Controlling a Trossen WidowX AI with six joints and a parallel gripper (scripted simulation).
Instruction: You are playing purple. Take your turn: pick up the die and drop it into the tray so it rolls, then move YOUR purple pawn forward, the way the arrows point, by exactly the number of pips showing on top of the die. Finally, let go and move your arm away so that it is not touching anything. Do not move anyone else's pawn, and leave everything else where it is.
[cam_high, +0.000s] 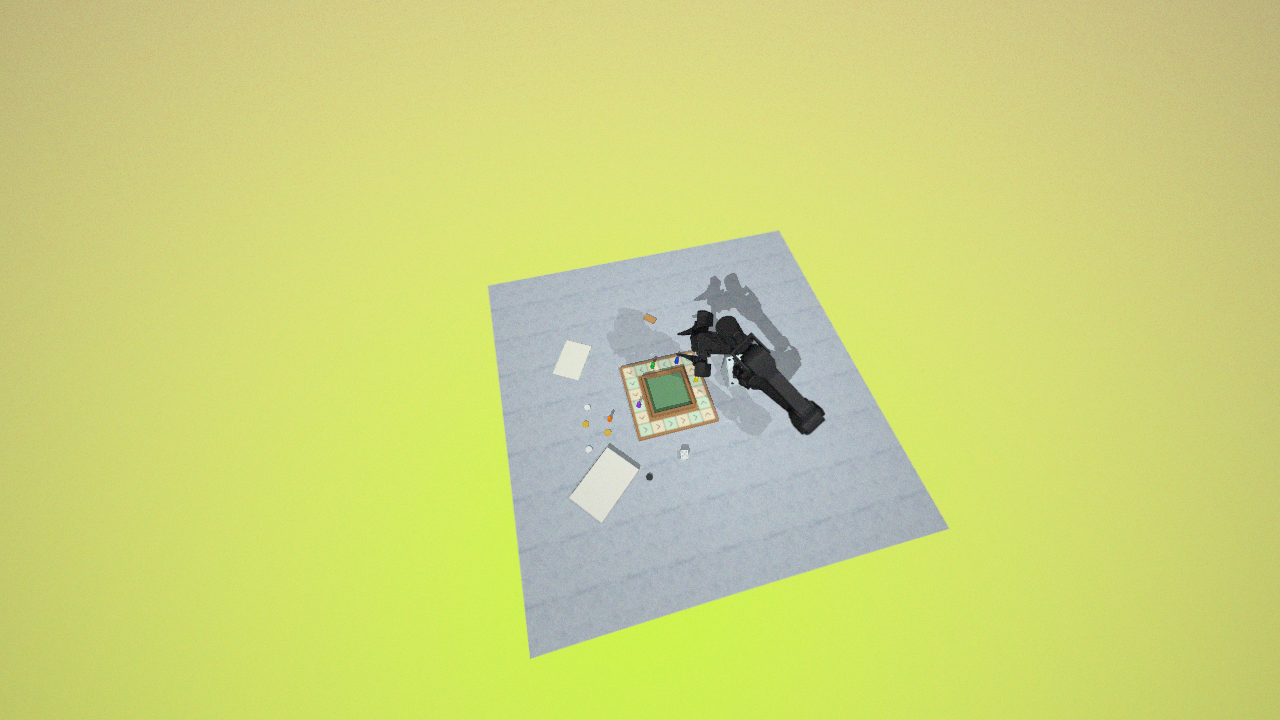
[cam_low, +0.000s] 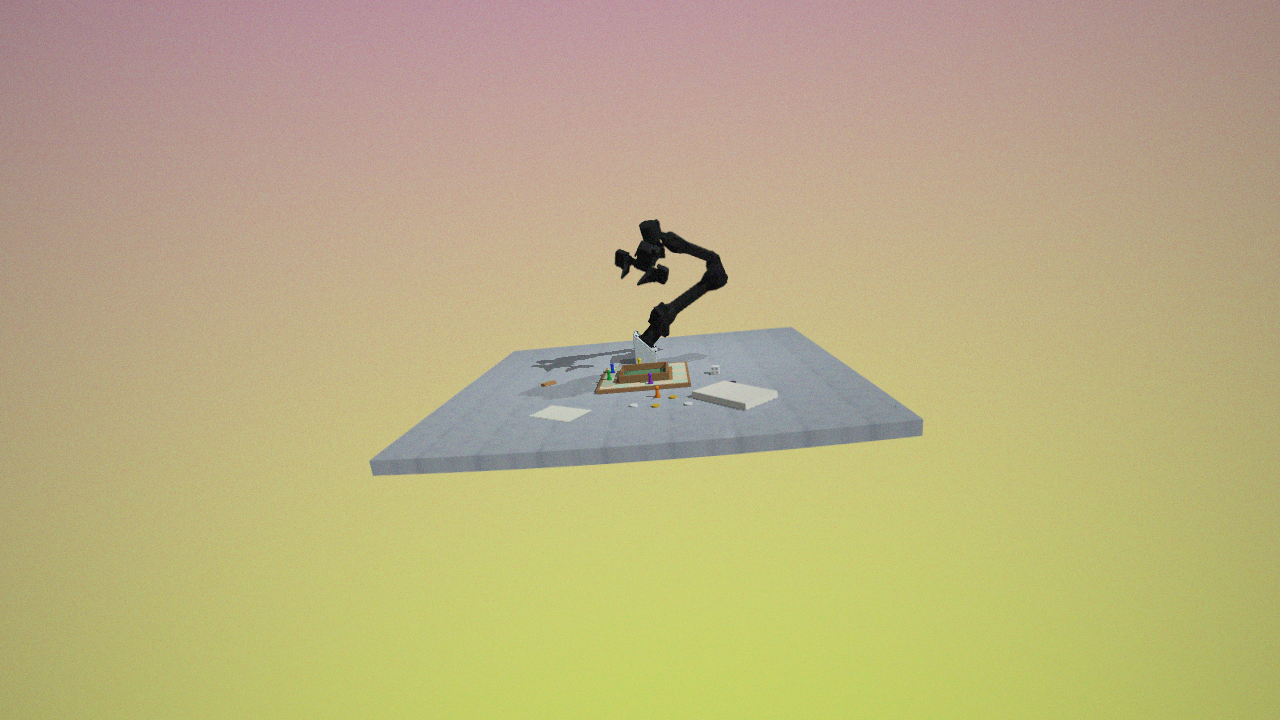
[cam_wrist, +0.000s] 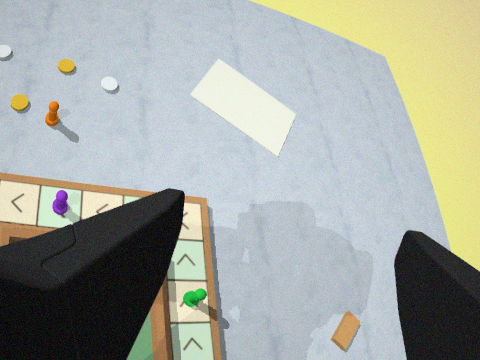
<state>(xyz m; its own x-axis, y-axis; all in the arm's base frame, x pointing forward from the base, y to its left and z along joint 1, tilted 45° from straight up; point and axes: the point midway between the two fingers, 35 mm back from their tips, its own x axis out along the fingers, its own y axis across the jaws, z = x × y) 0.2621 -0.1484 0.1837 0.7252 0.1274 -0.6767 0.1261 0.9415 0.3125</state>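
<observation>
Now: the white die 10 mm behind my gripper tip, 250 mm to the left of it and 310 mm below it. From my gripper tip the other things lie so: blue pawn (40 mm behind, 100 mm to the right, 290 mm below); then green pawn (50 mm ahead, 90 mm to the right, 290 mm below); then green tray (10 mm ahead, 20 mm to the left, 310 mm below).
</observation>
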